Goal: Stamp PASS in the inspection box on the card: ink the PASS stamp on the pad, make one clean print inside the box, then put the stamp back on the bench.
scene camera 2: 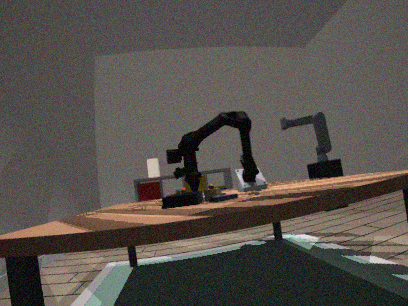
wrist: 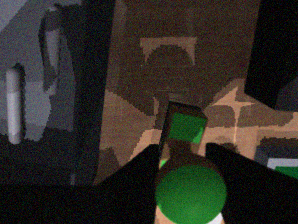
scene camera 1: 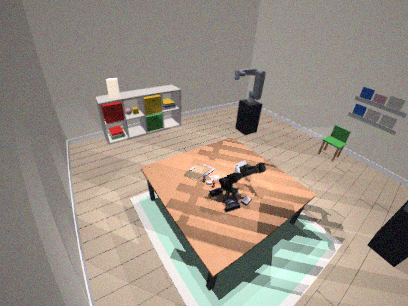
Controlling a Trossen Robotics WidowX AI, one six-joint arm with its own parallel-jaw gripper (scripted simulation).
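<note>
I can see my gripper (wrist: 181, 151) here, and there's a grey tray (wrist: 61, 61) as well.
</note>
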